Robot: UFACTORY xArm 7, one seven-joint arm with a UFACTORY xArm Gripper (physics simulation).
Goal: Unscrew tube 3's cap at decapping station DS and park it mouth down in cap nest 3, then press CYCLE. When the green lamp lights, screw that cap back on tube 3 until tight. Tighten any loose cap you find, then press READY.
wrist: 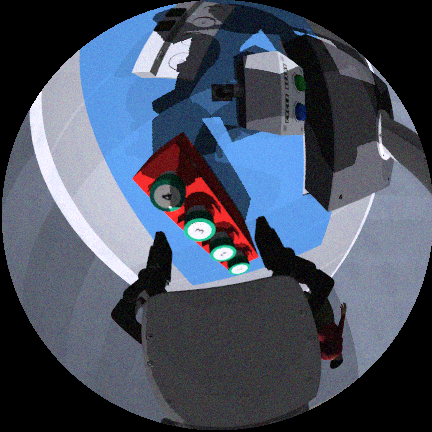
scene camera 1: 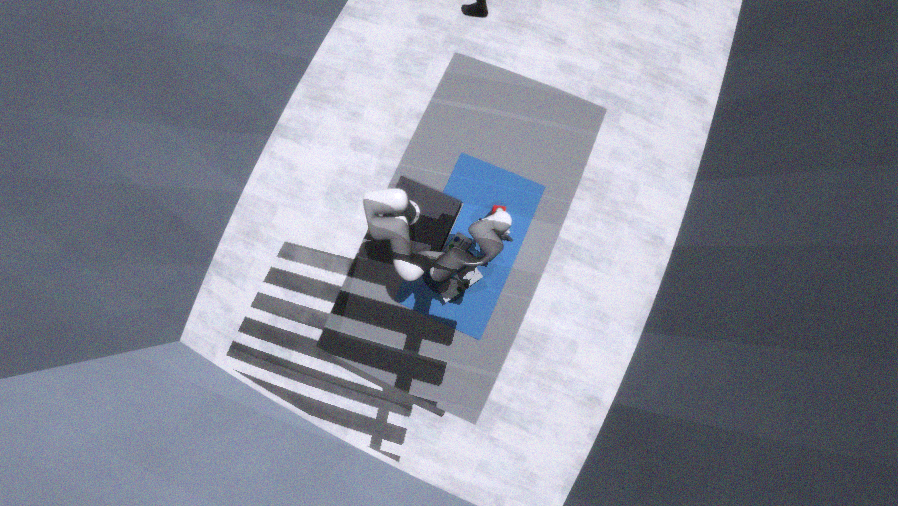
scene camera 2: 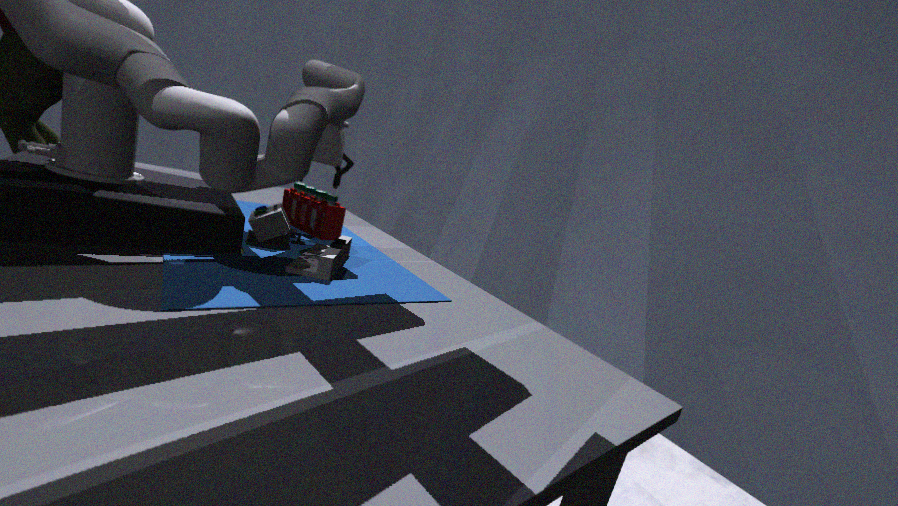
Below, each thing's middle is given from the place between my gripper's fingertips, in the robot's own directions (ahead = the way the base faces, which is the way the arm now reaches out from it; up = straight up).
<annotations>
Now: hand 30 mm above the cap 3 (wrist: 198, 225), 10 mm to the right of it and 10 mm short of it. The rest, counted from my hand: cap 4 (wrist: 167, 193): 40 mm to the right, 30 mm below, 20 mm ahead; grey lamp box (scene camera 2: 272, 228): 120 mm behind, 100 mm to the right, 100 mm below.
</annotations>
